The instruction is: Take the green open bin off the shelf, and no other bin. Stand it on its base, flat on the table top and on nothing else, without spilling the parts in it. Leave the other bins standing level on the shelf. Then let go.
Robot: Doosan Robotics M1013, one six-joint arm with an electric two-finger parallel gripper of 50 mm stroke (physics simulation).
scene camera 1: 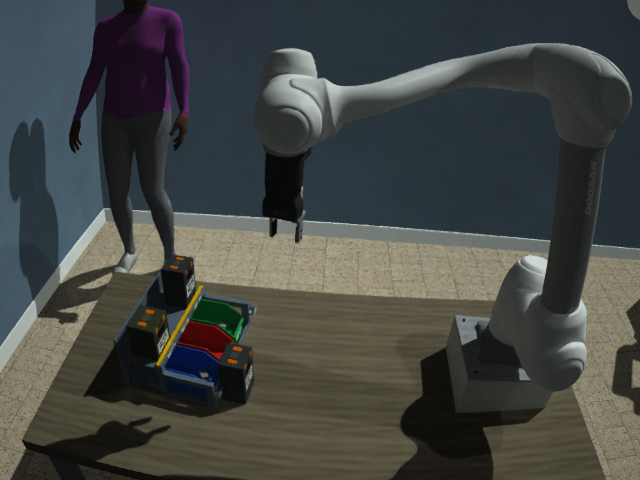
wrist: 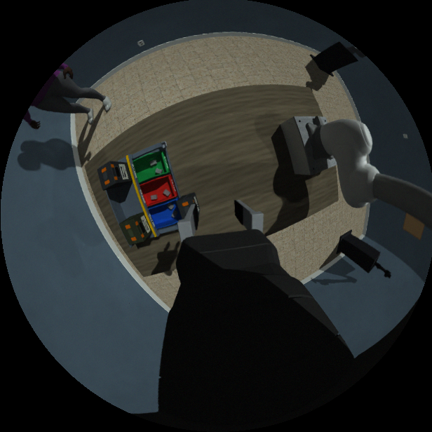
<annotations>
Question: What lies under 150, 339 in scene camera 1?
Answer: An olive box.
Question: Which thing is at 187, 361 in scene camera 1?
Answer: A blue bin.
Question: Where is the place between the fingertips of my gripper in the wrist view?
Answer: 215, 209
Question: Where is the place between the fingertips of my gripper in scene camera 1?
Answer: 285, 237
</annotations>
